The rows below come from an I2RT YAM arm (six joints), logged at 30 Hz.
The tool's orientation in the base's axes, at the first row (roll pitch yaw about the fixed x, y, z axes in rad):
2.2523 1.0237 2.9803
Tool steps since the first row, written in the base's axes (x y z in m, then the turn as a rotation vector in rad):
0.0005 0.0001 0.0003 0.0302 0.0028 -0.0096
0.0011 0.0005 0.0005 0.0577 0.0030 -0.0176
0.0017 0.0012 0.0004 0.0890 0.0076 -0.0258
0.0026 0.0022 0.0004 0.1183 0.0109 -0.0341
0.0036 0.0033 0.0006 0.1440 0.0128 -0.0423
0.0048 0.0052 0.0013 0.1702 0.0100 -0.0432
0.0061 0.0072 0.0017 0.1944 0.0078 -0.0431
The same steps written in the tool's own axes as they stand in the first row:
-0.0005 -0.0001 0.0003 -0.0071 -0.0186 0.0249
-0.0010 0.0000 0.0009 -0.0143 -0.0369 0.0456
-0.0011 0.0001 0.0018 -0.0230 -0.0541 0.0720
-0.0015 0.0003 0.0031 -0.0307 -0.0713 0.0962
-0.0021 0.0007 0.0044 -0.0367 -0.0875 0.1170
-0.0031 0.0017 0.0063 -0.0497 -0.1044 0.1326
-0.0040 0.0026 0.0083 -0.0624 -0.1193 0.1469

